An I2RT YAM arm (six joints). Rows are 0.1 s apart.
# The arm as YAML. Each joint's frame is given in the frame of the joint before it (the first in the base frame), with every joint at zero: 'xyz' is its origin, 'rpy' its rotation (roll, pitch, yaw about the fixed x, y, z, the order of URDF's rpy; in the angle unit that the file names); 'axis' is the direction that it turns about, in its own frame. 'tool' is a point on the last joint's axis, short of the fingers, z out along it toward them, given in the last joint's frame.
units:
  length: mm
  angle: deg
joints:
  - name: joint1
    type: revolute
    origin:
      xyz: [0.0, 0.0, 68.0]
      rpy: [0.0, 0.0, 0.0]
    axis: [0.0, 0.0, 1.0]
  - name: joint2
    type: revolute
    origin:
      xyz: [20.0, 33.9, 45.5]
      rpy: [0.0, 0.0, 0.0]
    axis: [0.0, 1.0, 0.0]
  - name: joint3
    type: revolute
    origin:
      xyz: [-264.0, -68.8, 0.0]
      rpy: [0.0, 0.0, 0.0]
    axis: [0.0, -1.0, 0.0]
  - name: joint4
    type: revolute
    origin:
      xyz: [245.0, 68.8, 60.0]
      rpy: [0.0, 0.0, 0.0]
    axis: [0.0, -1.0, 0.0]
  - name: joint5
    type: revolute
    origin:
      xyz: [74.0, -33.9, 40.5]
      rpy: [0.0, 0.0, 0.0]
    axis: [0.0, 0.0, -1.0]
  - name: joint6
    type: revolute
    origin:
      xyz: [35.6, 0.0, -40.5]
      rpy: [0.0, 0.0, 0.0]
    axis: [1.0, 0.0, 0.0]
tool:
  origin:
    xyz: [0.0, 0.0, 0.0]
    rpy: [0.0, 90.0, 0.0]
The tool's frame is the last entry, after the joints.
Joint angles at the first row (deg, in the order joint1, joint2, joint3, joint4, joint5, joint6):
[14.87, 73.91, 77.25, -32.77, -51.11, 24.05]
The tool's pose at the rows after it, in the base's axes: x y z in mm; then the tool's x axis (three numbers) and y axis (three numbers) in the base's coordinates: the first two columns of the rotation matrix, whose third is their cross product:
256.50, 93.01, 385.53, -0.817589, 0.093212, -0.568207, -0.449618, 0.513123, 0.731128
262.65, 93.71, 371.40, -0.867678, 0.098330, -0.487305, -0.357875, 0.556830, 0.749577
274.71, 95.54, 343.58, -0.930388, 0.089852, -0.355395, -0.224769, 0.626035, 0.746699
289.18, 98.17, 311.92, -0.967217, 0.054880, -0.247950, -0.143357, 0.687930, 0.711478
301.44, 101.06, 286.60, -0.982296, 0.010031, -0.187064, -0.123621, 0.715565, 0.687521
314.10, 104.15, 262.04, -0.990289, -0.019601, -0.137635, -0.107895, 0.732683, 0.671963
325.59, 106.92, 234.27, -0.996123, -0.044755, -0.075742, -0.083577, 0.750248, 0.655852
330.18, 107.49, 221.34, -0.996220, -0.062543, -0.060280, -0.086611, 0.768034, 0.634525
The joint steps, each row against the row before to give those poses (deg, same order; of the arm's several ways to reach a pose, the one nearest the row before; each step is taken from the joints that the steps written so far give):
[-0.46, 0.42, 0.05, -4.16, 3.65, 1.71]
[0.00, 2.03, 0.13, -3.84, 1.99, 0.59]
[0.01, 4.35, 0.06, -5.93, 2.77, -0.66]
[-0.01, 5.46, 0.00, -4.39, 2.25, -2.97]
[0.01, 4.68, 0.00, -1.71, 0.55, -3.36]
[-0.01, 4.61, 0.00, 0.03, 0.33, -2.19]
[0.01, 5.01, 0.00, 0.00, 0.37, -1.86]
[-0.01, 2.20, 0.00, 0.04, 1.20, -1.55]

